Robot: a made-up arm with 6 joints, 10 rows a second.
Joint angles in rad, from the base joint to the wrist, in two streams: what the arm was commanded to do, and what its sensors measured. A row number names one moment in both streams.
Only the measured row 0 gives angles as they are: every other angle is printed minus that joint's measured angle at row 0.
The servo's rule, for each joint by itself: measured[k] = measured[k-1] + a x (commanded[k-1-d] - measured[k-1]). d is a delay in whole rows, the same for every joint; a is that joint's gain. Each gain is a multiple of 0.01, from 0.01 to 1. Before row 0 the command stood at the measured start. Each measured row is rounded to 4 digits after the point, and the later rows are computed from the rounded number. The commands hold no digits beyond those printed.
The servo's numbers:
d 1
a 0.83 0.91 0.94 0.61 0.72 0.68
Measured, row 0: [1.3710, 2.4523, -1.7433, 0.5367, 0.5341, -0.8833]
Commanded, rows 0 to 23: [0.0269, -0.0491, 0.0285, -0.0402, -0.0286, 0.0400]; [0.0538, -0.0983, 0.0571, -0.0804, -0.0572, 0.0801]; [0.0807, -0.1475, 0.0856, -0.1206, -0.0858, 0.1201]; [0.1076, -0.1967, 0.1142, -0.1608, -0.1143, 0.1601]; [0.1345, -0.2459, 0.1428, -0.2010, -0.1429, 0.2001]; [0.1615, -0.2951, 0.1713, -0.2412, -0.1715, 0.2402]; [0.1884, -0.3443, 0.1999, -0.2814, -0.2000, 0.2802]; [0.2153, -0.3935, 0.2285, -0.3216, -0.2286, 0.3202]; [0.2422, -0.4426, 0.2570, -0.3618, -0.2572, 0.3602]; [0.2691, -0.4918, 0.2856, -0.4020, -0.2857, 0.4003]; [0.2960, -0.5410, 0.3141, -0.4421, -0.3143, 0.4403]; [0.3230, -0.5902, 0.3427, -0.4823, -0.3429, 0.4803]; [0.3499, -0.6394, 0.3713, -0.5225, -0.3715, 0.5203]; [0.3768, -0.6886, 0.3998, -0.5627, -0.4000, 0.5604]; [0.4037, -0.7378, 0.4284, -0.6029, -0.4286, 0.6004]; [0.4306, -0.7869, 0.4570, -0.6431, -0.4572, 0.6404]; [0.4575, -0.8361, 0.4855, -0.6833, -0.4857, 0.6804]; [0.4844, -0.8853, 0.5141, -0.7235, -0.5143, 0.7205]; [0.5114, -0.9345, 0.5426, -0.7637, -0.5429, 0.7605]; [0.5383, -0.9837, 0.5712, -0.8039, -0.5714, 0.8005]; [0.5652, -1.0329, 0.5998, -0.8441, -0.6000, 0.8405]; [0.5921, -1.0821, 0.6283, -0.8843, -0.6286, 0.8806]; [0.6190, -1.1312, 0.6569, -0.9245, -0.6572, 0.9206]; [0.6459, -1.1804, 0.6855, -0.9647, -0.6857, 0.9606]
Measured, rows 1 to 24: [0.0000, 0.0000, 0.0000, 0.0000, 0.0000, 0.0000]; [0.0223, -0.0447, 0.0268, -0.0245, -0.0206, 0.0272]; [0.0484, -0.0935, 0.0553, -0.0586, -0.0470, 0.0632]; [0.0752, -0.1426, 0.0838, -0.0964, -0.0749, 0.1019]; [0.1021, -0.1918, 0.1124, -0.1357, -0.1033, 0.1415]; [0.1290, -0.2410, 0.1410, -0.1755, -0.1318, 0.1813]; [0.1560, -0.2902, 0.1695, -0.2156, -0.1604, 0.2214]; [0.1829, -0.3394, 0.1981, -0.2557, -0.1889, 0.2614]; [0.2098, -0.3886, 0.2267, -0.2959, -0.2175, 0.3014]; [0.2367, -0.4377, 0.2552, -0.3361, -0.2461, 0.3414]; [0.2636, -0.4869, 0.2838, -0.3763, -0.2746, 0.3815]; [0.2905, -0.5361, 0.3123, -0.4164, -0.3032, 0.4215]; [0.3175, -0.5853, 0.3409, -0.4566, -0.3318, 0.4615]; [0.3444, -0.6345, 0.3695, -0.4968, -0.3604, 0.5015]; [0.3713, -0.6837, 0.3980, -0.5370, -0.3889, 0.5416]; [0.3982, -0.7329, 0.4266, -0.5772, -0.4175, 0.5816]; [0.4251, -0.7820, 0.4552, -0.6174, -0.4461, 0.6216]; [0.4520, -0.8312, 0.4837, -0.6576, -0.4746, 0.6616]; [0.4789, -0.8804, 0.5123, -0.6978, -0.5032, 0.7017]; [0.5059, -0.9296, 0.5408, -0.7380, -0.5318, 0.7417]; [0.5328, -0.9788, 0.5694, -0.7782, -0.5603, 0.7817]; [0.5597, -1.0280, 0.5980, -0.8184, -0.5889, 0.8217]; [0.5866, -1.0772, 0.6265, -0.8586, -0.6175, 0.8618]; [0.6135, -1.1263, 0.6551, -0.8988, -0.6461, 0.9018]
